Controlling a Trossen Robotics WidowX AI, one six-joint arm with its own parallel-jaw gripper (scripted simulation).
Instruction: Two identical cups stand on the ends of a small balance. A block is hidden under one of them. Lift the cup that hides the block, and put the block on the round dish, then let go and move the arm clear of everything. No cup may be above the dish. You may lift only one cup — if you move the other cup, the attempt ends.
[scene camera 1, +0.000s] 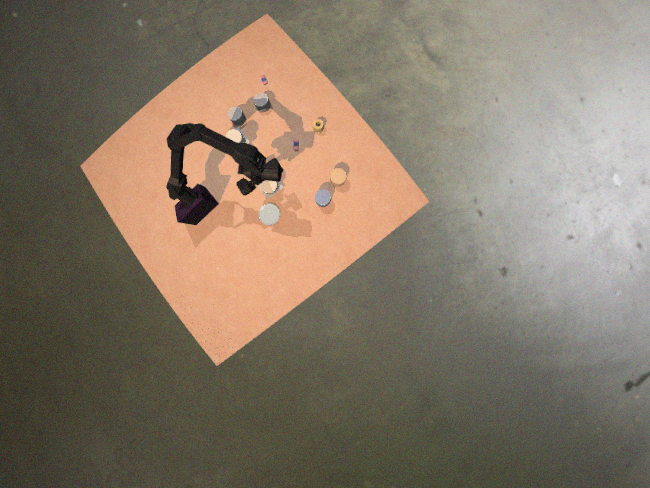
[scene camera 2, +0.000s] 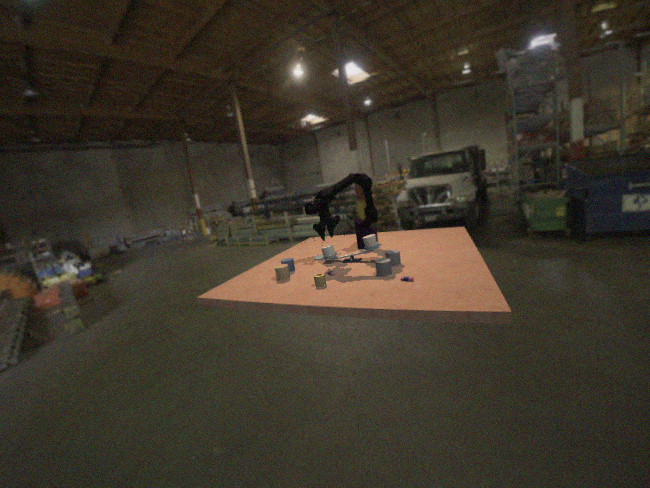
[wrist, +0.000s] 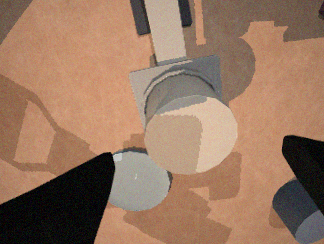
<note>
My gripper (wrist: 198, 153) is open, with nothing in its grasp. I also see a cup (wrist: 188, 128) and a round pale dish (wrist: 139, 184).
</note>
